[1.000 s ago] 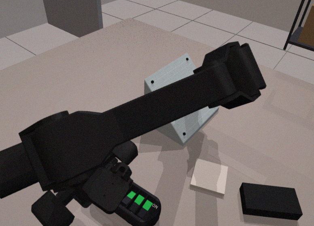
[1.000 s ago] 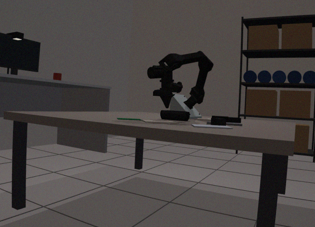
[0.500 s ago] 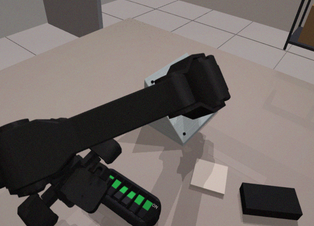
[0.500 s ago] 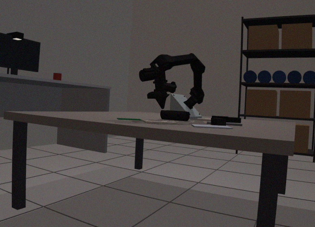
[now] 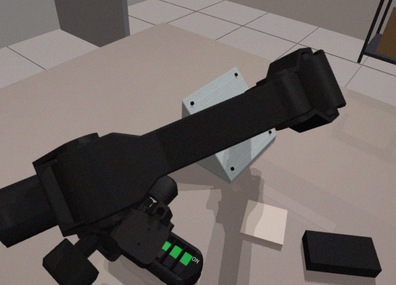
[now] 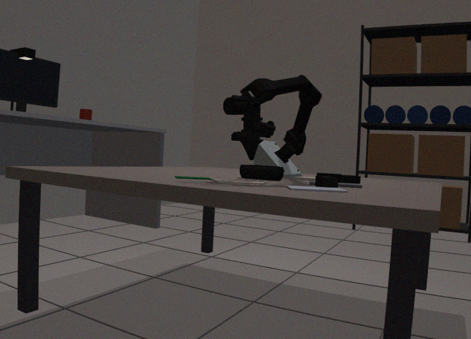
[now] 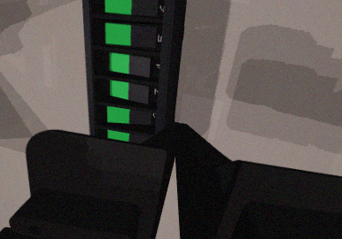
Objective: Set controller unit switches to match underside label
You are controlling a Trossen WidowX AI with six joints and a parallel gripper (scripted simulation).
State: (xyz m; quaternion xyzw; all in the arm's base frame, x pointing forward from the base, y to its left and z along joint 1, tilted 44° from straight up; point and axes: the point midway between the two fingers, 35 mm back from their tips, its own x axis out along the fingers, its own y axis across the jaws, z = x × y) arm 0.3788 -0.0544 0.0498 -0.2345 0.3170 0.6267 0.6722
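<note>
Now: gripper tip 20 cm past the beige square tile, 15 cm to the right of it and 6 cm above it. Also, from my gripper tip: black block 21 cm behind, 29 cm to the left, 5 cm below; pale sheet 25 cm ahead, 27 cm to the left, 6 cm below; thin green strip 18 cm ahead, 13 cm to the right, 6 cm below.
</note>
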